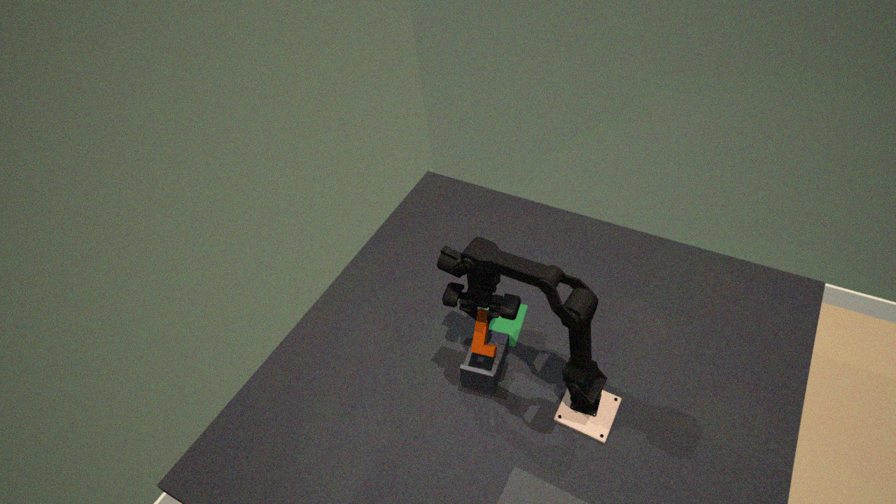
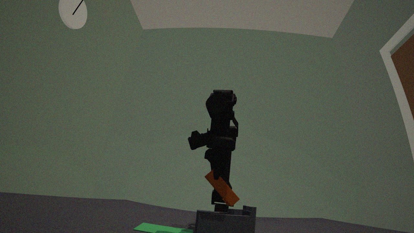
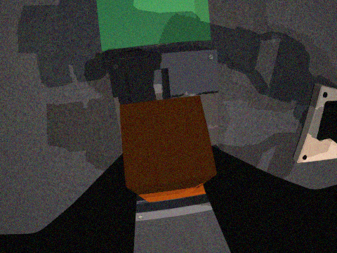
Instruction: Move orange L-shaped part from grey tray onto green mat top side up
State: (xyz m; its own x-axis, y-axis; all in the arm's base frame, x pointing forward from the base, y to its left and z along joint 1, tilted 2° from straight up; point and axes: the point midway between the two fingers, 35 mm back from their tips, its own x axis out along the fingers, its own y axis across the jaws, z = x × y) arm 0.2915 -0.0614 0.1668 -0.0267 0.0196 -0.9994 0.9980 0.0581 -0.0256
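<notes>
My gripper tip is now 12 cm to the left of the green mat and 17 cm above it. The rest, counted from my gripper tip: orange L-shaped part (2 cm behind, 3 cm to the left, 3 cm below).
</notes>
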